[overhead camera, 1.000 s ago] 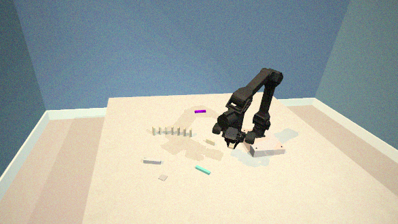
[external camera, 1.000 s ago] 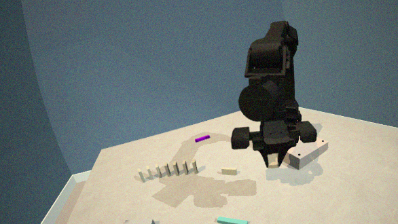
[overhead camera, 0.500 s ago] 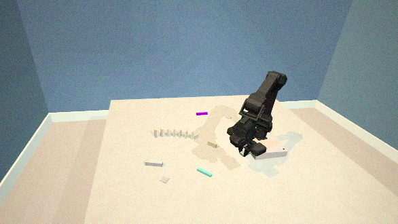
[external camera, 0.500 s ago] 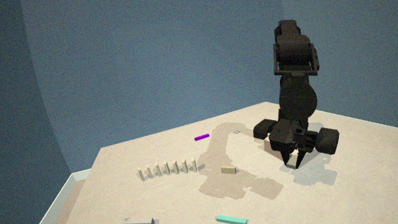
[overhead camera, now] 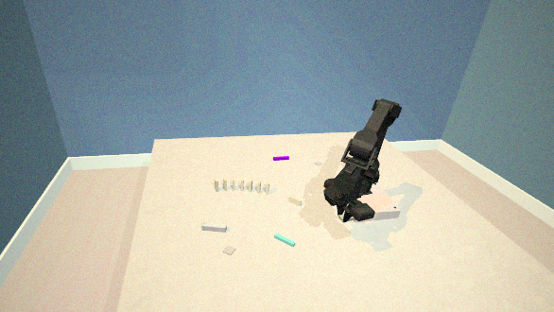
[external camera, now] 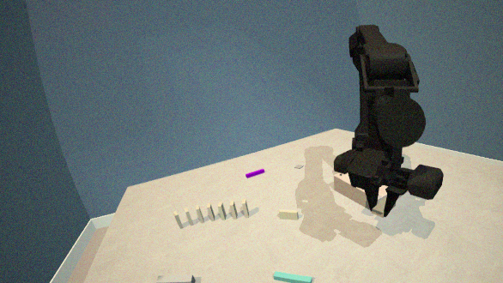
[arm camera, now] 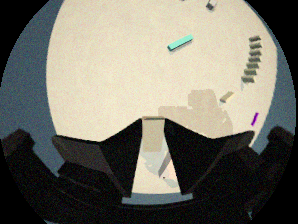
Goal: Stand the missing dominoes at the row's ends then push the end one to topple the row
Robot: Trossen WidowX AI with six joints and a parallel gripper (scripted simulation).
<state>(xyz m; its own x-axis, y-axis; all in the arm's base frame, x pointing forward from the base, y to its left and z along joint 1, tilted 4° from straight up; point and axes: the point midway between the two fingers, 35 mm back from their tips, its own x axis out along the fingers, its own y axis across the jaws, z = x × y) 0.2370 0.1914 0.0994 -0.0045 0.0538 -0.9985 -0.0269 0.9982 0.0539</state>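
Now: gripper tip 160 mm short of the teal bar, 70 mm to the left of it and 110 mm above it. The rest, counted from my gripper tip: purple bar: 50 mm behind, 590 mm to the right, 110 mm below; grey block: 360 mm ahead, 200 mm to the right, 100 mm below.
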